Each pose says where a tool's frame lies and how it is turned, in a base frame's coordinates. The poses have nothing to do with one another.
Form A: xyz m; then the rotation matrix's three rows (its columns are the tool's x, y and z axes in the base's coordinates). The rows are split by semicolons.
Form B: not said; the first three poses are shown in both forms.
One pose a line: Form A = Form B
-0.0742 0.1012 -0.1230; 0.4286 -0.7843 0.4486; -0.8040 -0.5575 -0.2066; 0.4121 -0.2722 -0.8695 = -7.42 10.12 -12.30; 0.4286 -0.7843 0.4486; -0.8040 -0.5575 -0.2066; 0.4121 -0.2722 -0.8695
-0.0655 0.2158 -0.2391; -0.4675 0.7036 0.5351; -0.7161 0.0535 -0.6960; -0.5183 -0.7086 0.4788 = -6.55 21.58 -23.91; -0.4675 0.7036 0.5351; -0.7161 0.0535 -0.6960; -0.5183 -0.7086 0.4788
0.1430 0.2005 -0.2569; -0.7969 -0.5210 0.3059; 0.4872 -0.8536 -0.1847; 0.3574 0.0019 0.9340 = 14.30 20.05 -25.69; -0.7969 -0.5210 0.3059; 0.4872 -0.8536 -0.1847; 0.3574 0.0019 0.9340
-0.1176 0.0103 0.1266; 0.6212 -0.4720 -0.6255; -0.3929 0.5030 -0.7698; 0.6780 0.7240 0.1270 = -11.76 1.03 12.66; 0.6212 -0.4720 -0.6255; -0.3929 0.5030 -0.7698; 0.6780 0.7240 0.1270
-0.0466 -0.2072 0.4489; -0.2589 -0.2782 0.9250; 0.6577 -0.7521 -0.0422; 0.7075 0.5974 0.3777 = -4.66 -20.72 44.89; -0.2589 -0.2782 0.9250; 0.6577 -0.7521 -0.0422; 0.7075 0.5974 0.3777
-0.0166 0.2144 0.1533; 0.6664 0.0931 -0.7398; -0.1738 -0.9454 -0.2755; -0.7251 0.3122 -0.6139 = -1.66 21.44 15.33; 0.6664 0.0931 -0.7398; -0.1738 -0.9454 -0.2755; -0.7251 0.3122 -0.6139
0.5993 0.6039 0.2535; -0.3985 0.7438 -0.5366; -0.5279 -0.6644 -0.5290; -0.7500 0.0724 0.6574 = 59.93 60.39 25.35; -0.3985 0.7438 -0.5366; -0.5279 -0.6644 -0.5290; -0.7500 0.0724 0.6574
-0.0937 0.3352 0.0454; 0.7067 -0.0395 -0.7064; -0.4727 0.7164 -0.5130; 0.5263 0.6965 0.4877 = -9.37 33.52 4.54; 0.7067 -0.0395 -0.7064; -0.4727 0.7164 -0.5130; 0.5263 0.6965 0.4877
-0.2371 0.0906 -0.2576; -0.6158 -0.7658 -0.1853; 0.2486 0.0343 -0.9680; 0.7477 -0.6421 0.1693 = -23.71 9.06 -25.76; -0.6158 -0.7658 -0.1853; 0.2486 0.0343 -0.9680; 0.7477 -0.6421 0.1693
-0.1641 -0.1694 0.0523; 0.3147 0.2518 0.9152; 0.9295 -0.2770 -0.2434; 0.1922 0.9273 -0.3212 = -16.41 -16.94 5.23; 0.3147 0.2518 0.9152; 0.9295 -0.2770 -0.2434; 0.1922 0.9273 -0.3212
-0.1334 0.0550 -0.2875; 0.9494 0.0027 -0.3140; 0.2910 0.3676 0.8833; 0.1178 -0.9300 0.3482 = -13.34 5.50 -28.75; 0.9494 0.0027 -0.3140; 0.2910 0.3676 0.8833; 0.1178 -0.9300 0.3482
